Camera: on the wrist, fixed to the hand. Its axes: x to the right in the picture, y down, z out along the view.
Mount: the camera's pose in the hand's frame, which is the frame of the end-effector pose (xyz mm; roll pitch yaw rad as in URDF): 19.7 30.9 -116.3 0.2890 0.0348 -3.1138
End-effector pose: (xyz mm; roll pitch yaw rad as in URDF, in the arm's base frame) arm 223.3 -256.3 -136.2 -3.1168 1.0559 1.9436
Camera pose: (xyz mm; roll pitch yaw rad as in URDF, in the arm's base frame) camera 214.6 -141.3 -96.5 -2.8266 -1.0907 -1.2563
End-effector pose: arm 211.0 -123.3 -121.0 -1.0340 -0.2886 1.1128
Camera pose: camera 305.6 -121.6 -197.9 1.3355 0.2822 -1.9829
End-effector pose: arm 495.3 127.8 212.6 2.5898 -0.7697 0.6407
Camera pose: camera 421.6 116.1 309.1 -2.3410 0.7538 -2.5584
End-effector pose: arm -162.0 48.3 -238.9 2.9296 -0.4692 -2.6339
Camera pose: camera -132.6 71.2 -122.8 -2.6578 0.4407 0.4696
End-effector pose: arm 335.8 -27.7 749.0 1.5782 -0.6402 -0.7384
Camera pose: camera 411.6 60.3 786.2 -1.3168 0.6673 2.3586
